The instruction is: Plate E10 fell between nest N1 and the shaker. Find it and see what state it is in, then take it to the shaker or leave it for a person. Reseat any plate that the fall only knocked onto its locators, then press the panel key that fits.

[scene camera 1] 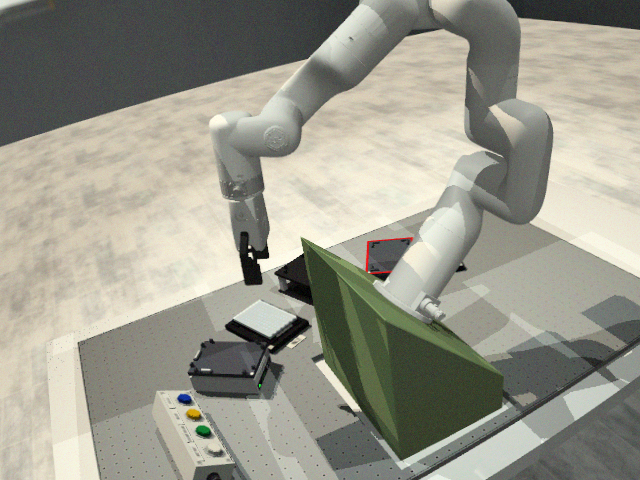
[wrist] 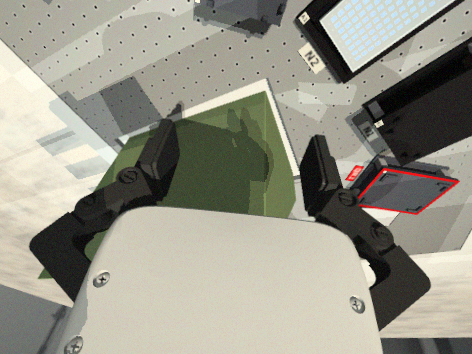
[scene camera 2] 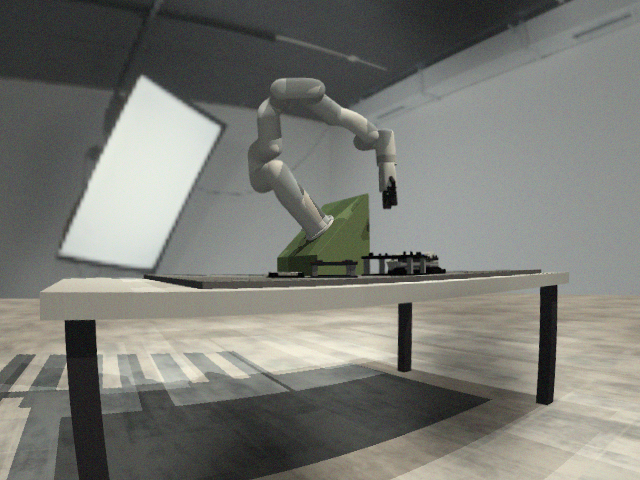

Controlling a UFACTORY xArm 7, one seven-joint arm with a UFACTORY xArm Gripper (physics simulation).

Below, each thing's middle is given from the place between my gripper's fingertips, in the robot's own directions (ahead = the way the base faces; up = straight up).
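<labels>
The red-rimmed dark plate (scene camera 1: 385, 255) is well to the right of my hand, a good way ahead of it and a good way below it. As for the N2 station (scene camera 1: 301, 324), I find it 23 cm below my hand, 15 cm ahead of it and 4 cm to the right of it.
</labels>
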